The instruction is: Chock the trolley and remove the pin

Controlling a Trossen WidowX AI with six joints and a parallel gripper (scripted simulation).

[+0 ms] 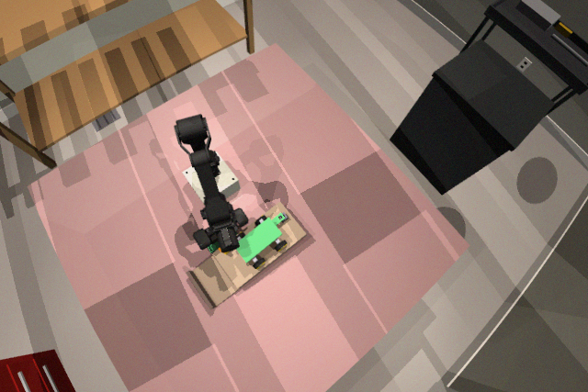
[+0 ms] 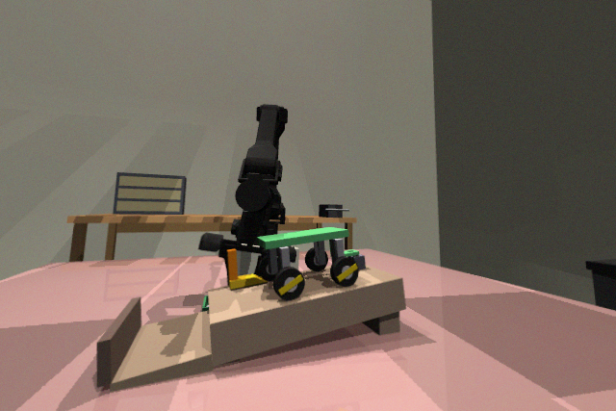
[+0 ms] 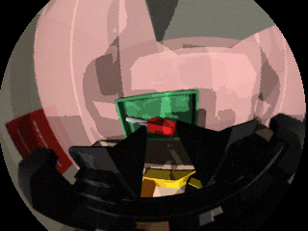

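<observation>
Now: gripper tip 40 mm above the green tray and 10 mm to the left of it. From my gripper tip the other things lie so: yellow chock (60 mm ahead, 50 mm above, 10 mm to the left); then brown ramp (100 mm to the left, 100 mm ahead, 10 mm above); then red-headed stop pin (20 mm to the right, 10 mm below).
</observation>
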